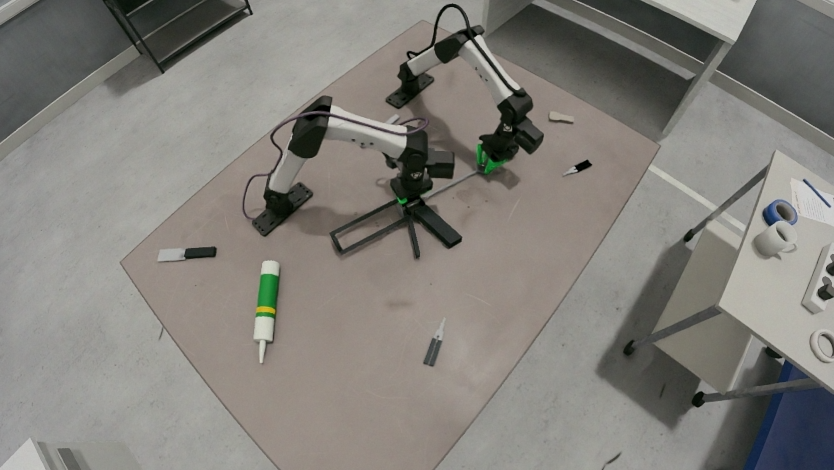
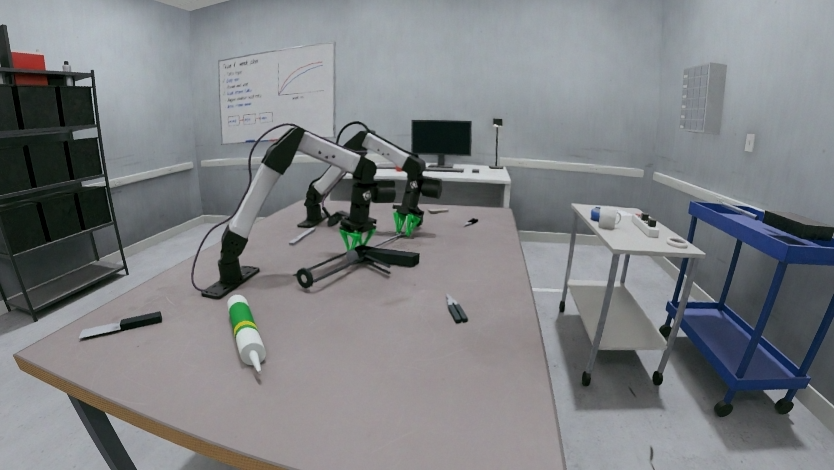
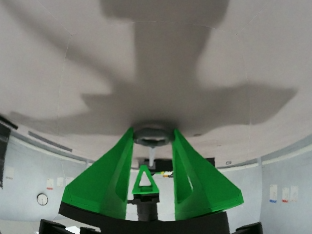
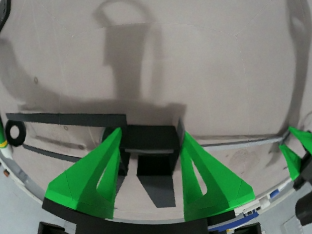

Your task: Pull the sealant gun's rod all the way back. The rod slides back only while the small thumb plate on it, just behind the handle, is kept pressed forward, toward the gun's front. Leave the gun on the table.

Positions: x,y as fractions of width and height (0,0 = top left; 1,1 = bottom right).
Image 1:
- my right gripper: 0.49,0.42
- sealant gun: 0.53,0.49
